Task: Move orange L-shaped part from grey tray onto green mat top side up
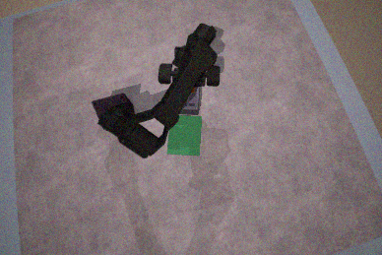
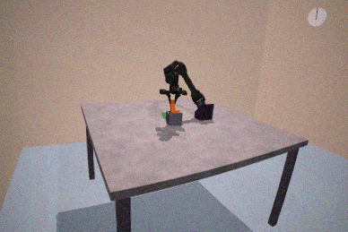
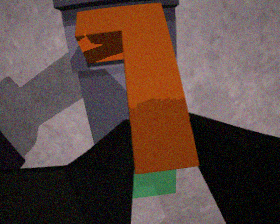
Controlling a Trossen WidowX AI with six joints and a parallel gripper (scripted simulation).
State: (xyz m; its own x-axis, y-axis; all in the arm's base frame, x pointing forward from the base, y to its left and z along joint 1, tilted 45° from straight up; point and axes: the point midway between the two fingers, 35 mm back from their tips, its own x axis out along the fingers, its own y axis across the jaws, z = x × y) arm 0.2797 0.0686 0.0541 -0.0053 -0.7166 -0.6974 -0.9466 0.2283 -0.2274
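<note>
Right now my gripper tip is 140 mm above the green mat, 130 mm to the left of it and 60 mm past it. Also, from my gripper tip: orange L-shaped part (40 mm to the left, 30 mm below).
</note>
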